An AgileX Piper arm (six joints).
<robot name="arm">
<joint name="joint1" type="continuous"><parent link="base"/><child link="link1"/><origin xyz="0 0 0.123" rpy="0 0 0"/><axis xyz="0 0 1"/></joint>
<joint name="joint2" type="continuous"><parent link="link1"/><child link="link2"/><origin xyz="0 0 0" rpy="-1.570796 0 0"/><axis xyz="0 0 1"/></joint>
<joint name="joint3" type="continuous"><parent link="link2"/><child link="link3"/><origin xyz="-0.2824 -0.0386 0" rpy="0 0 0"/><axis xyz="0 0 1"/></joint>
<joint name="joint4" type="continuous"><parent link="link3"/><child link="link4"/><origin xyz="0.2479 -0.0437 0" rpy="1.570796 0 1.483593"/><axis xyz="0 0 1"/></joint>
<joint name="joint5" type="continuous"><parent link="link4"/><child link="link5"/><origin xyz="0 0 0" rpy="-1.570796 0 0"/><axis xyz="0 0 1"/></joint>
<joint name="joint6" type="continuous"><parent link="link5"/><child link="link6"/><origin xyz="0 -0.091 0" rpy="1.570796 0 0"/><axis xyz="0 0 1"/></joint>
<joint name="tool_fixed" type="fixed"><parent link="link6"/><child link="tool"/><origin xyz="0 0 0" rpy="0 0 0"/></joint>
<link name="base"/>
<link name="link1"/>
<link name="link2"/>
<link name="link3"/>
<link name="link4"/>
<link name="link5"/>
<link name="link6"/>
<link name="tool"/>
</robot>
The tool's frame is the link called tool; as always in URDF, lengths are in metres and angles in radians. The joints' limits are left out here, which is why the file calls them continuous.
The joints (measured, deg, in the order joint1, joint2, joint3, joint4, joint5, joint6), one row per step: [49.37 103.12 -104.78 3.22 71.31 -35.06]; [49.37 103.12 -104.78 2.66 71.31 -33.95]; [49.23 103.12 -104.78 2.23 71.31 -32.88]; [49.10 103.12 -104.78 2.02 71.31 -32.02]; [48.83 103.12 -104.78 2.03 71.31 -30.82]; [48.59 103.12 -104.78 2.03 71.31 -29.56]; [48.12 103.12 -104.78 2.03 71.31 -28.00]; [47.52 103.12 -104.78 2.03 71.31 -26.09]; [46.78 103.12 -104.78 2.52 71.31 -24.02]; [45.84 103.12 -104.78 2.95 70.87 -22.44]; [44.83 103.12 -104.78 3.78 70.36 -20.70]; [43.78 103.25 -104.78 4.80 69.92 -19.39]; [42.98 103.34 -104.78 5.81 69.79 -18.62]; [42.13 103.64 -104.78 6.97 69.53 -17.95]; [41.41 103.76 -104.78 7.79 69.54 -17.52]
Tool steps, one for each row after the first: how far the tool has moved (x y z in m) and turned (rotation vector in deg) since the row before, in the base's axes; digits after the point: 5 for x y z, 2 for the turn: [0.00064 -0.00054 -0.00004 -0.09 -0.03 -1.07]; [0.00122 -0.00103 -0.00003 -0.01 0.05 -1.16]; [0.00091 -0.00077 -0.00001 0.08 0.14 -0.93]; [0.00137 -0.00118 0.00000 0.31 0.42 -1.35]; [0.00123 -0.00106 0.00000 0.32 0.43 -1.38]; [0.00239 -0.00209 0.00000 0.40 0.53 -1.88]; [0.00303 -0.00270 0.00000 0.50 0.65 -2.32]; [0.00315 -0.00287 0.00003 0.88 1.06 -2.55]; [0.00462 -0.00345 0.00033 1.03 0.55 -2.33]; [0.00456 -0.00337 0.00043 1.41 0.84 -2.50]; [0.00484 -0.00315 -0.00046 1.30 0.96 -2.14]; [0.00319 -0.00243 -0.00038 0.96 0.95 -1.38]; [0.00404 -0.00186 -0.00167 1.00 1.07 -1.35]; [0.00292 -0.00237 -0.00067 0.63 0.81 -1.01]
